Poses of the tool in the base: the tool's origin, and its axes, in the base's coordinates. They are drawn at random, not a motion.
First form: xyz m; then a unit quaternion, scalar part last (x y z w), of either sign.
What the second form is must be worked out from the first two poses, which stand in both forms.
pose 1, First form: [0.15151 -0.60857 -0.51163 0.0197 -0.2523 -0.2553 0.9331]
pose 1, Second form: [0.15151 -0.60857 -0.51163 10.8 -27.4 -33.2]
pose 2, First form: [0.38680 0.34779 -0.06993 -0.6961 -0.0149 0.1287 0.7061]
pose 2, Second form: [0.38680 0.34779 -0.06993 -88.2 9.1 11.8]
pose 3, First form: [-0.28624 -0.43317 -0.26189 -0.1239 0.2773 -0.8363 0.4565]
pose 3, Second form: [-0.28624 -0.43317 -0.26189 -35.3 2.6 -123.6]
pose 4, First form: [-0.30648 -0.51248 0.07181 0.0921 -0.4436 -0.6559 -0.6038]
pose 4, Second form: [-0.30648 -0.51248 0.07181 38.6 41.0 109.7]
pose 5, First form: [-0.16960 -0.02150 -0.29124 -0.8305 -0.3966 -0.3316 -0.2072]
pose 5, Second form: [-0.16960 -0.02150 -0.29124 138.8 -22.7 59.7]
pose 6, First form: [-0.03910 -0.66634 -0.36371 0.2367 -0.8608 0.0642 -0.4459]
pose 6, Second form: [-0.03910 -0.66634 -0.36371 -151.6 47.5 -136.5]
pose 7, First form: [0.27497 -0.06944 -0.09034 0.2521 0.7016 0.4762 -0.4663]
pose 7, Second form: [0.27497 -0.06944 -0.09034 104.4 -63.4 -168.3]
